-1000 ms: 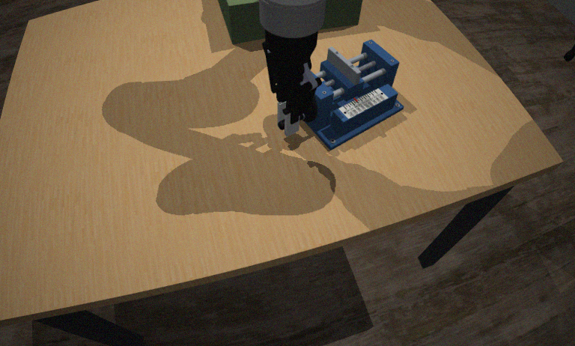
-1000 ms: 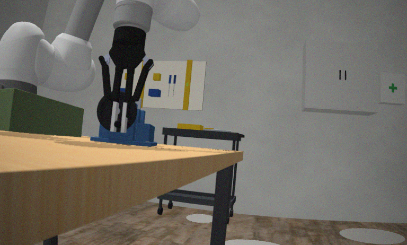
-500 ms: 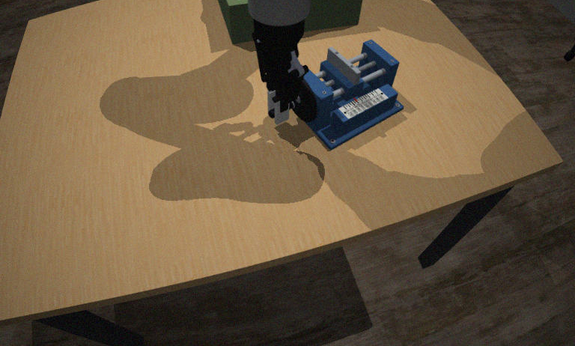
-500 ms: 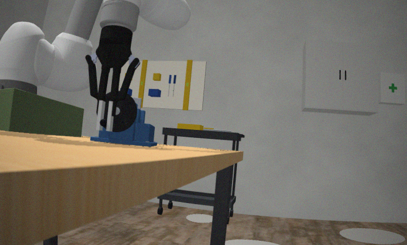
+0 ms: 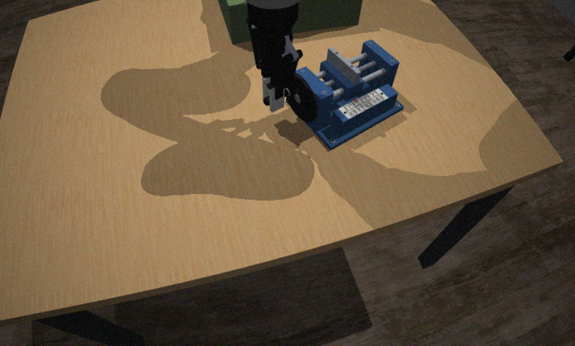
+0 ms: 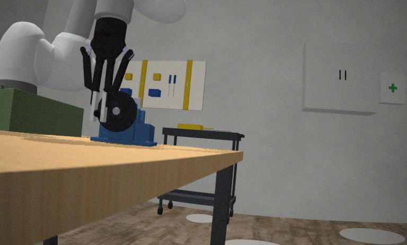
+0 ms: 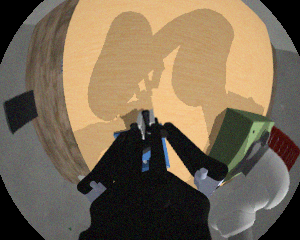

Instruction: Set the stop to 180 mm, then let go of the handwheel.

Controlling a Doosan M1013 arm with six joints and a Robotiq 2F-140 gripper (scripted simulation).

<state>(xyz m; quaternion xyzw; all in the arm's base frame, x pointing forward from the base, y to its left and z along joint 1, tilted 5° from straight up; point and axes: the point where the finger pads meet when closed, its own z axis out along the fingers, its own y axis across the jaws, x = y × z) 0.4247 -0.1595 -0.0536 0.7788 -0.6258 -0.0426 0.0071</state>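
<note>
My gripper is now 20 mm to the right of the handwheel and 10 mm above it. Round my hand: stop plate 140 mm to the left, 20 mm ahead, 10 mm above.
</note>
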